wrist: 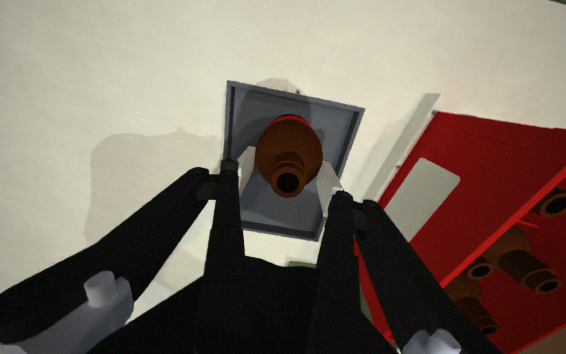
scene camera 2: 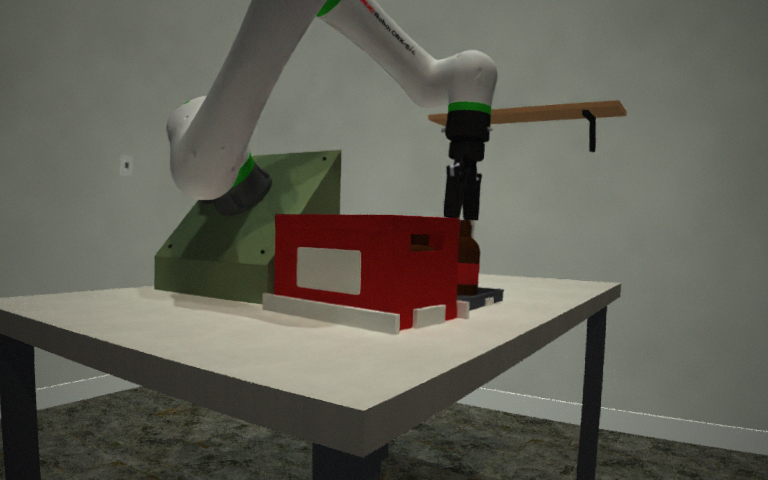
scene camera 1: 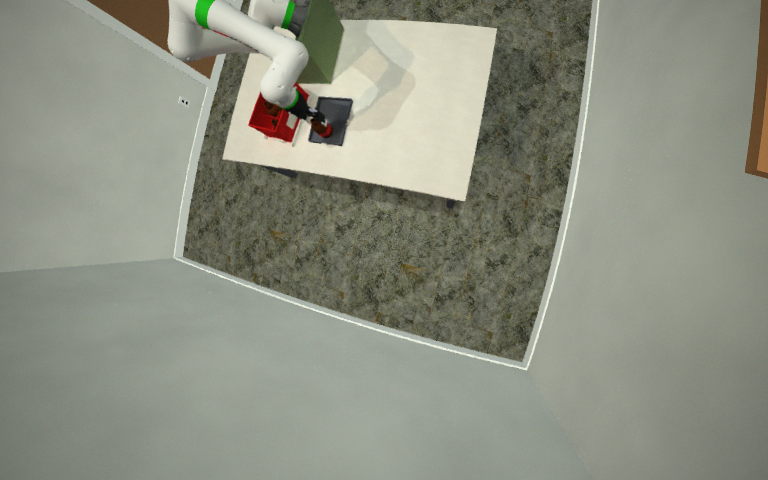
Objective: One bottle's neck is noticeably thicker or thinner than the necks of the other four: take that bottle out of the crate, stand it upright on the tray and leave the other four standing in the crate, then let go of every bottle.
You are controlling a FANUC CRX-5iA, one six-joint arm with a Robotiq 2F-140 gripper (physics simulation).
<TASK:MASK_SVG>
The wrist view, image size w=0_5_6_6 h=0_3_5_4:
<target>my gripper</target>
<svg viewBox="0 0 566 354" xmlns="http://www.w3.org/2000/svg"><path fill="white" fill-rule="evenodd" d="M0 293L0 347L5 354L399 354L361 312L358 256L354 255L355 236L386 321L401 354L503 354L457 309L381 205L369 199L364 199L362 203L354 201L353 196L344 191L330 162L322 161L316 180L323 216L327 217L316 267L281 267L261 258L245 256L239 198L253 172L256 147L249 146L237 161L232 159L221 160L220 174L209 174L209 170L202 167L190 169L95 244ZM216 200L203 276L125 325L132 315L135 301L152 282L206 206L208 200Z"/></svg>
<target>bottle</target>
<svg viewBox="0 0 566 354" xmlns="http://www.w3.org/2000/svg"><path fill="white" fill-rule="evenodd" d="M285 114L274 119L259 138L255 150L255 162L259 173L271 184L273 191L277 195L284 198L292 198L299 195L303 191L304 186L317 176L323 161L323 149L316 133L304 118L294 114Z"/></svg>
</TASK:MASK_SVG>
